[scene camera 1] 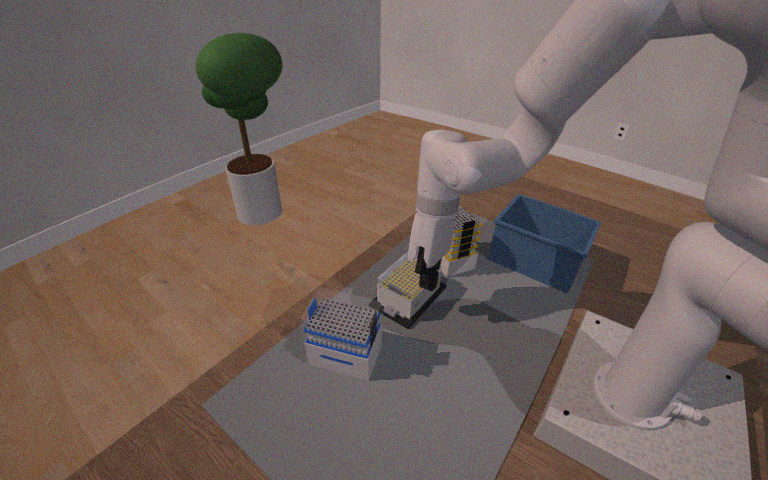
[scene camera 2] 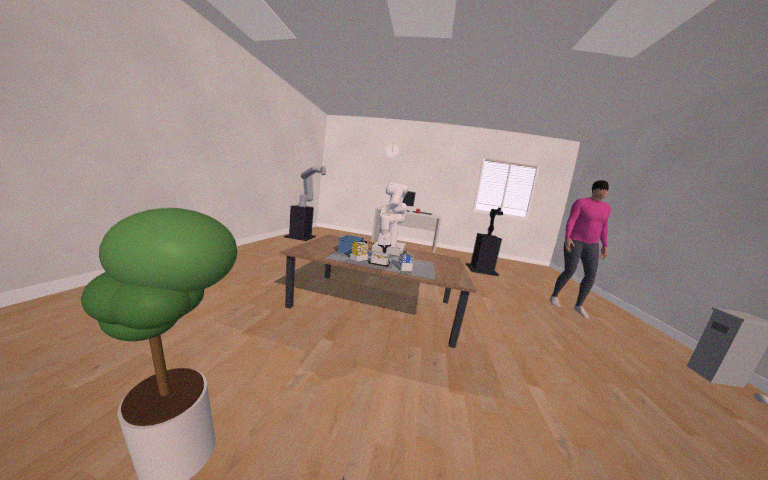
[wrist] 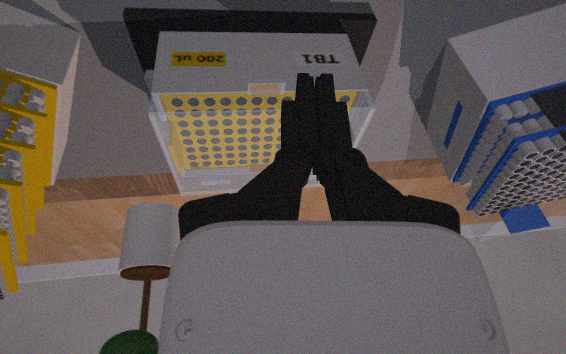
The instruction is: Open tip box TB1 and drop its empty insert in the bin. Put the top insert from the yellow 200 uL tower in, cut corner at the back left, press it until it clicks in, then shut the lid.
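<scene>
Tip box TB1 (scene camera 1: 396, 303) (scene camera 2: 379, 259) (wrist: 260, 60) is white with a clear lid (wrist: 200, 181), which looks down over it. A yellow insert (wrist: 227, 131) with rows of empty holes shows through the lid. My gripper (scene camera 1: 428, 283) (scene camera 2: 384, 249) (wrist: 311, 94) is shut and empty. In the wrist view its fingertips overlap the TB1 label side and the lid's near edge, beside the lid's front tab (wrist: 266, 89); contact cannot be told. The yellow 200 uL tower (scene camera 1: 465, 243) (scene camera 2: 359, 250) (wrist: 45, 145) stands behind the gripper in scene camera 1, stacked with tip inserts. The blue bin (scene camera 1: 529, 255) (scene camera 2: 347, 243) stands beyond it.
A blue-banded tip tower (scene camera 1: 339, 335) (scene camera 2: 406, 262) (wrist: 505, 132) stands on the other side of TB1. TB1 sits in a dark holder (scene camera 1: 410, 323) (wrist: 250, 21) on a grey mat (scene camera 1: 362, 424). A potted plant (scene camera 1: 254, 195) (scene camera 2: 169, 435) and a person (scene camera 2: 589, 223) are away from the table.
</scene>
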